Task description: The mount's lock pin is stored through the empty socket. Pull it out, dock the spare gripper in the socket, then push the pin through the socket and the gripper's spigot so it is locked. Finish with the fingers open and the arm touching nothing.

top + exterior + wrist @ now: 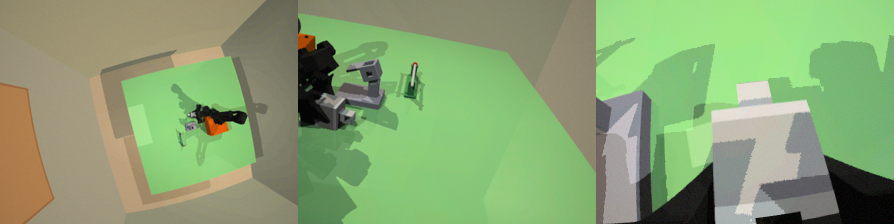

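My gripper tip is now 5 cm short of the grey mount, 12 cm to the right of it and 3 cm below it. Also, from my gripper tip: green rest (18 cm ahead, 22 cm to the left); spare gripper (1 cm behind, 1 cm above).
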